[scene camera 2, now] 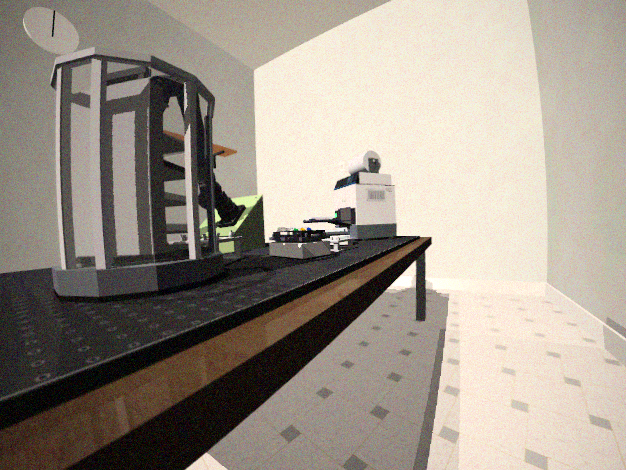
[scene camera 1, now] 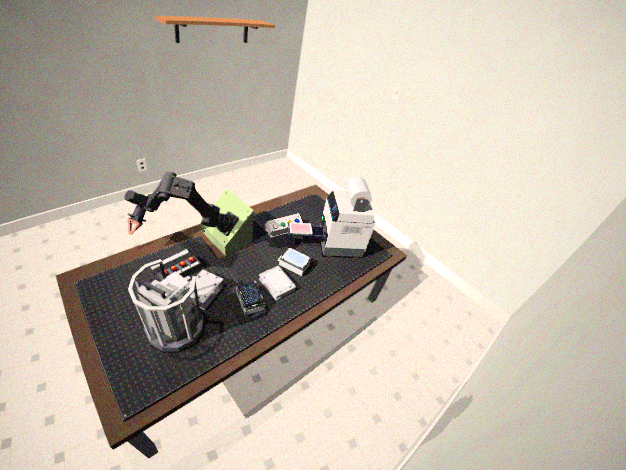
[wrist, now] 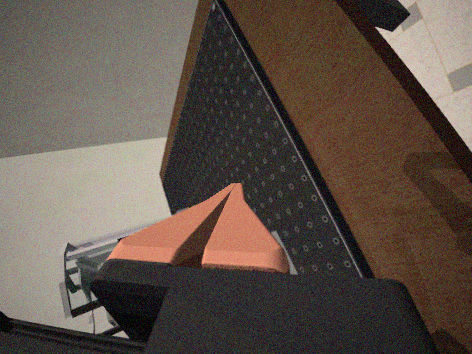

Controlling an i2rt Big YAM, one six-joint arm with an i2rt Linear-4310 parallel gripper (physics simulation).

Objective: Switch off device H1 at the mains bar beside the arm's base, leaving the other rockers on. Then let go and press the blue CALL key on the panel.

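Frame: origin at the arm's base, x ahead, y up, z right, level; millimetres.
Seen in the pictures: gripper, fingertip midpoint: (scene camera 1: pixel 130 234) (wrist: pixel 237 192); arm's base, origin of the base link: (scene camera 2: pixel 232 217) (scene camera 1: pixel 228 223).
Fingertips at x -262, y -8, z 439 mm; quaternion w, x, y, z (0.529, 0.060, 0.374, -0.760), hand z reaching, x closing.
Pixels of each thing's top centre, then the offset from my fingertips to it. "pt": a spot on its surface instead.
- mains bar, surface spot: (scene camera 1: pixel 183 263) pt dx +285, dy -74, dz -128 mm
- blue key, middle of its top: (scene camera 2: pixel 309 227) (scene camera 1: pixel 297 219) dx +434, dy -51, dz -832 mm
- tall clear-walled drum, middle of its top: (scene camera 2: pixel 141 87) (wrist: pixel 66 298) (scene camera 1: pixel 161 279) dx +537, dy +209, dz +91 mm
- white machine with a roll, middle of its top: (scene camera 1: pixel 359 183) (scene camera 2: pixel 361 154) dx +716, dy +330, dz -934 mm
- dark keypad device, middle of its top: (scene camera 2: pixel 298 230) (scene camera 1: pixel 250 293) dx +659, dy -57, dz -250 mm
- white box, middle of its top: (scene camera 1: pixel 277 279) dx +674, dy -83, dz -422 mm
The mains bar (scene camera 1: pixel 183 263) with its row of red rockers lies at the table's back left, beside the arm's green base (scene camera 1: pixel 240 222). The rocker labels and positions cannot be read, so H1 cannot be told apart. In the wrist view the fingers hide most of the bar. My gripper (scene camera 1: pixel 131 231) (wrist: pixel 237 192) is shut and empty, its orange fingertips together, raised above and to the left of the bar, near the table's back edge. The panel stands right of the base, with green and yellow keys and a blue key (scene camera 1: pixel 297 221) (scene camera 2: pixel 307 229). The gripper is apart from the panel.
A tall clear-walled drum (scene camera 1: pixel 171 323) (scene camera 2: pixel 126 279) stands in front of the mains bar. A white machine with a roll (scene camera 1: pixel 348 232) (scene camera 2: pixel 376 207) stands right of the panel. A dark keypad device (scene camera 1: pixel 250 295) and a white box (scene camera 1: pixel 277 282) lie mid-table. A wall shelf (scene camera 1: pixel 214 21) hangs behind.
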